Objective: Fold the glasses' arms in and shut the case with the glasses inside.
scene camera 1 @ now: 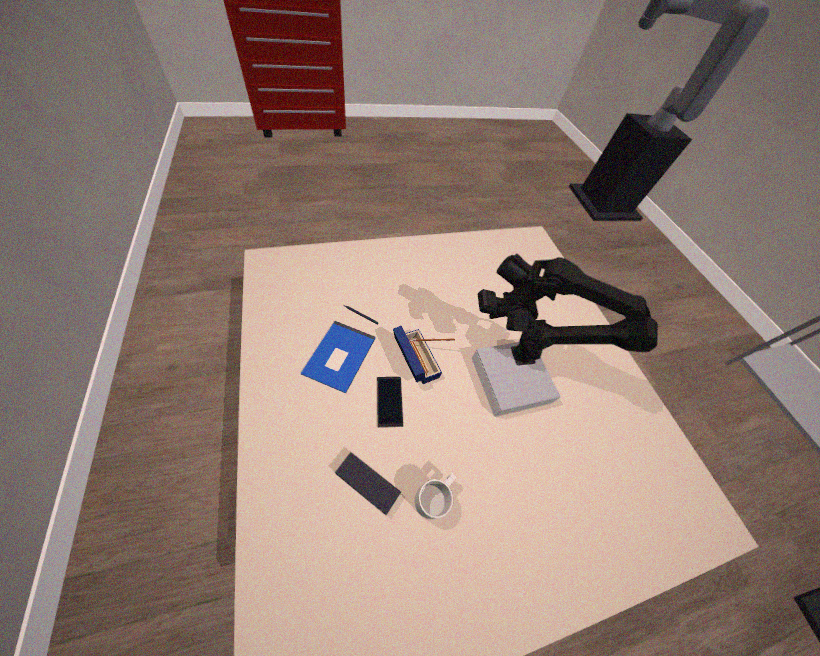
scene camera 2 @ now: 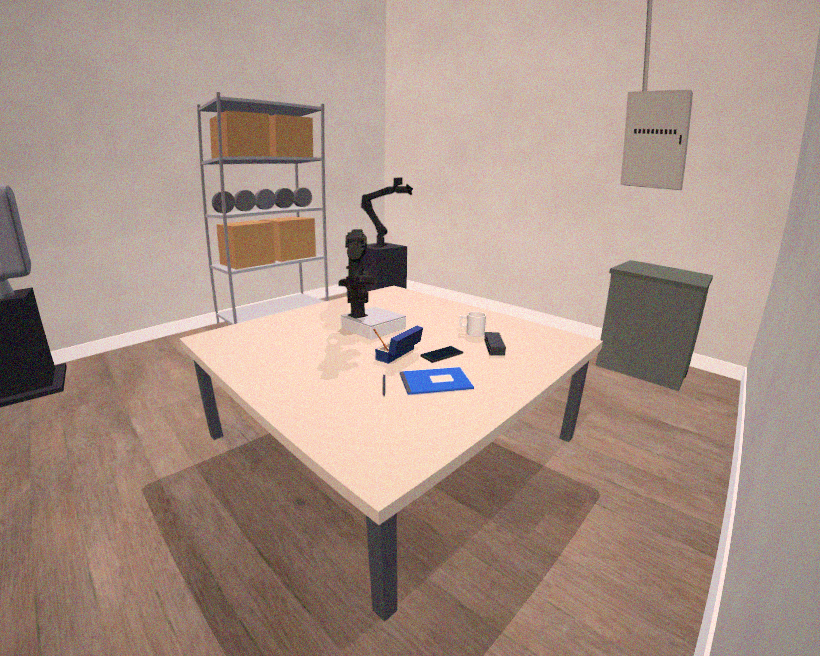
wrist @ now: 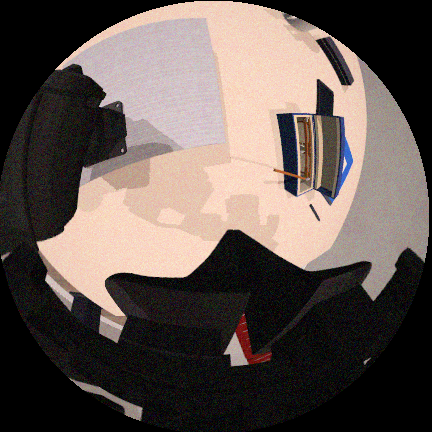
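Seen in the pictures: gripper, fingertip midpoint: (scene camera 1: 490, 317) (scene camera 2: 355, 303) (wrist: 232, 235); arm's base at its link origin: (scene camera 1: 522, 355) (scene camera 2: 357, 315) (wrist: 99, 134).
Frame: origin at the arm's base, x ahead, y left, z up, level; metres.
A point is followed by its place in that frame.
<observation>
The blue glasses case (scene camera 1: 417, 354) {x 0.333, y -0.042, z -0.020 m} (scene camera 2: 398, 342) (wrist: 310, 155) {x 0.334, y -0.047, z -0.018 m} lies open on the table (scene camera 1: 538, 521) {x 0.094, y 0.442, z -0.059 m} with its lid raised. The brown-framed glasses lie inside it. One thin brown arm (scene camera 1: 437, 339) (wrist: 287, 173) sticks out of the case over its edge. My gripper (scene camera 1: 487, 302) {x 0.118, y -0.088, z 0.098 m} (wrist: 232, 235) {x 0.118, y -0.088, z 0.098 m} is shut and empty. It hangs above the table to the right of the case in scene camera 1, clearly apart from it. The lenses and the other arm are too small to make out.
On the table lie a blue notebook (scene camera 1: 337, 357) {x 0.577, y -0.075, z -0.051 m} (scene camera 2: 436, 380) {x 0.578, y -0.092, z -0.051 m}, a pen (scene camera 1: 361, 314) {x 0.491, y -0.233, z -0.051 m}, a black phone (scene camera 1: 389, 401) {x 0.434, y 0.083, z -0.051 m}, a dark flat box (scene camera 1: 367, 482) {x 0.516, y 0.292, z -0.024 m} and a mug (scene camera 1: 435, 499) {x 0.350, y 0.352, z -0.051 m} (scene camera 2: 474, 323) {x 0.383, y 0.318, z -0.001 m}. My arm stands on a grey base plate (scene camera 1: 518, 387) {x 0.053, y 0.103, z -0.001 m}.
</observation>
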